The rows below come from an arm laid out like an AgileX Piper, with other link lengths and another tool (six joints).
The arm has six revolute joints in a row. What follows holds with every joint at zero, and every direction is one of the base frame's. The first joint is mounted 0.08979 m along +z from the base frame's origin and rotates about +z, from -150 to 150 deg. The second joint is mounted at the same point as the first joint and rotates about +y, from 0 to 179.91 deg. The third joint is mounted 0.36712 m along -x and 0.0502 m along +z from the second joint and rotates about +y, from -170 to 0 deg. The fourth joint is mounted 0.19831 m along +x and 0.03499 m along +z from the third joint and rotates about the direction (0.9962, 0, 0.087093), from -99.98 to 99.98 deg. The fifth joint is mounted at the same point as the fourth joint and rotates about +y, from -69.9 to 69.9 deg. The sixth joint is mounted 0.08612 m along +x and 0.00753 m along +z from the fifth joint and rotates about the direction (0.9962, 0, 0.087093), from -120 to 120 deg. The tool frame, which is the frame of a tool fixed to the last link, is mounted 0.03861 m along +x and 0.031 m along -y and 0.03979 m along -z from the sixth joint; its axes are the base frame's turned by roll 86.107, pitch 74.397 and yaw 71.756 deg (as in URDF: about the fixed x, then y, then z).
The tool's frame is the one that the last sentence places.
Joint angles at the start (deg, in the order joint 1, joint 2, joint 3, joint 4, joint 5, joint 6):
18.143 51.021 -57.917 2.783 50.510 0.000
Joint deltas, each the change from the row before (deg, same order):
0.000 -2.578 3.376 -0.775 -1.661 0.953
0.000 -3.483 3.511 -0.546 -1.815 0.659
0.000 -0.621 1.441 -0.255 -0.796 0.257
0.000 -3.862 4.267 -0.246 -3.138 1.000
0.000 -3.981 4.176 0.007 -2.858 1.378
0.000 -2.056 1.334 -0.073 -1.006 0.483
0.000 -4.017 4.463 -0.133 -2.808 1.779
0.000 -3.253 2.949 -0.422 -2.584 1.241
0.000 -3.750 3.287 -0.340 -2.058 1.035
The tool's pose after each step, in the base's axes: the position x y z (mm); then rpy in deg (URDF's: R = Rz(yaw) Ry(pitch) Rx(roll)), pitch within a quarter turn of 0, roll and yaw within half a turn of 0. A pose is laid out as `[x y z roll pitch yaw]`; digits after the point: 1 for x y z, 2 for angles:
[62.3 -7.0 343.9 172.96 48.70 171.74]
[48.1 -12.4 333.0 171.72 50.27 170.24]
[45.8 -13.5 327.7 171.79 50.27 170.08]
[32.3 -17.7 313.6 168.82 52.34 167.09]
[18.7 -21.1 298.3 164.76 53.91 163.07]
[12.0 -23.0 293.4 162.53 55.10 160.98]
[-0.4 -25.9 275.0 157.91 55.98 156.28]
[-8.4 -28.3 263.3 153.31 57.56 151.81]
[-17.9 -31.2 248.5 148.96 58.76 147.65]

